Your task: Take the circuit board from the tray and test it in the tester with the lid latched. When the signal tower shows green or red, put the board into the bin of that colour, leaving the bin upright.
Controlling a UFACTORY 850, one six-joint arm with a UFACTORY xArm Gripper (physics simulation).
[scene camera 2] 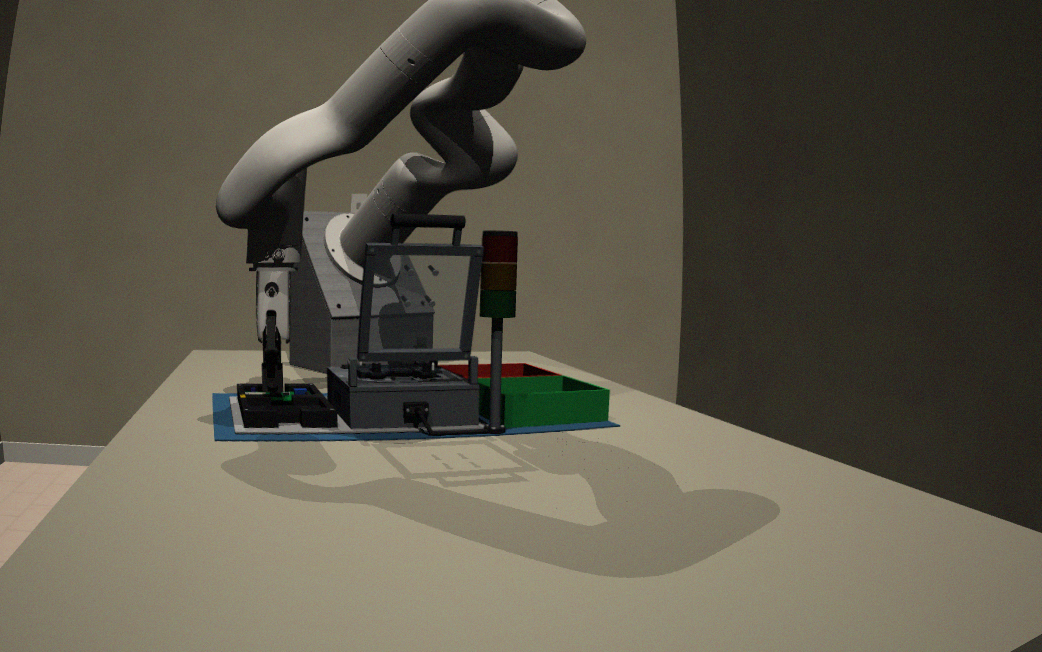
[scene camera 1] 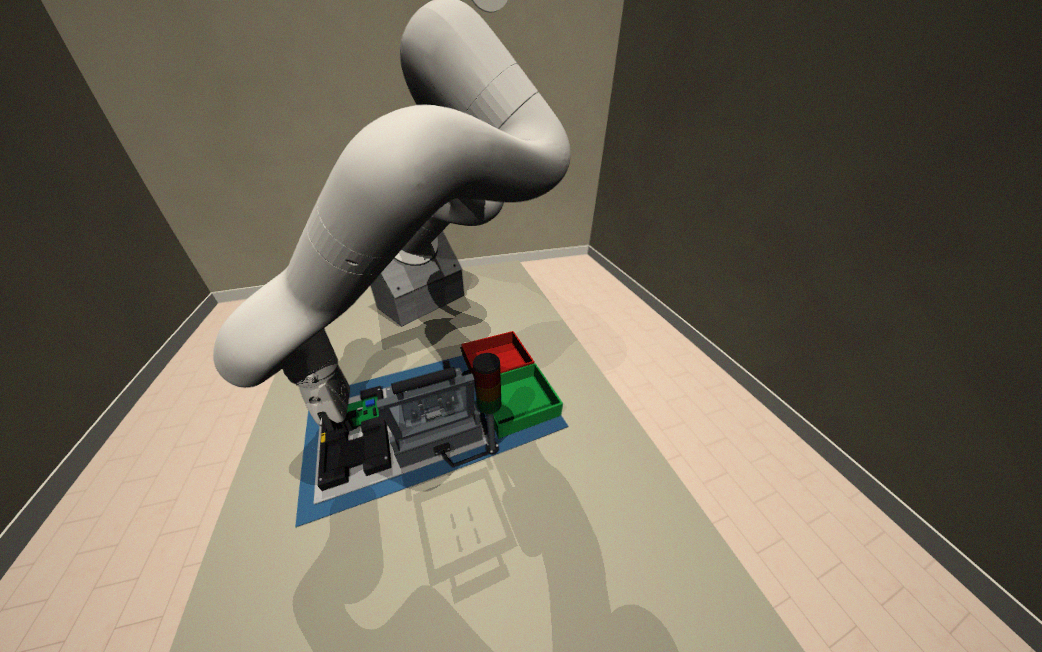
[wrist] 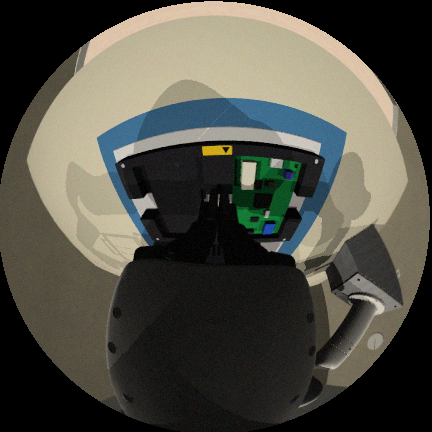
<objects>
A green bin shows in scene camera 2 and in scene camera 1; in the wrist view it is hidden by the gripper. A red bin shows in scene camera 2 and in scene camera 1; in the wrist view it is hidden by the gripper. One and the same spot on the green bin: (scene camera 2: 542, 400) is (scene camera 1: 521, 420). One and the same spot on the red bin: (scene camera 2: 511, 369) is (scene camera 1: 505, 336).
</objects>
